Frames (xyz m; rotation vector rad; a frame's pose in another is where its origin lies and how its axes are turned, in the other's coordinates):
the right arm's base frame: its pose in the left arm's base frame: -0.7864 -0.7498 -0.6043 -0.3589 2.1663 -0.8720
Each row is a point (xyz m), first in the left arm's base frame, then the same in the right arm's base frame.
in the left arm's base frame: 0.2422 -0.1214 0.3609
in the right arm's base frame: -1.5332 -0.1835 0.0025
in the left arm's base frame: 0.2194 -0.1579 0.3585
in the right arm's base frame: -1.4984 -0.2089 0.0040
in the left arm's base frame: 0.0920 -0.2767 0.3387
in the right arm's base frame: -1.3428 -0.2844 -0.0246
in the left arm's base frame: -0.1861 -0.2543 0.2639
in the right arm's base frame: -1.1260 -0.2226 -0.2053
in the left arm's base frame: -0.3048 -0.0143 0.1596
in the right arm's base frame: -1.1085 0.0210 -0.3566
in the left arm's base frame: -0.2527 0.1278 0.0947
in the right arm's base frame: -1.1787 0.1700 -0.3541
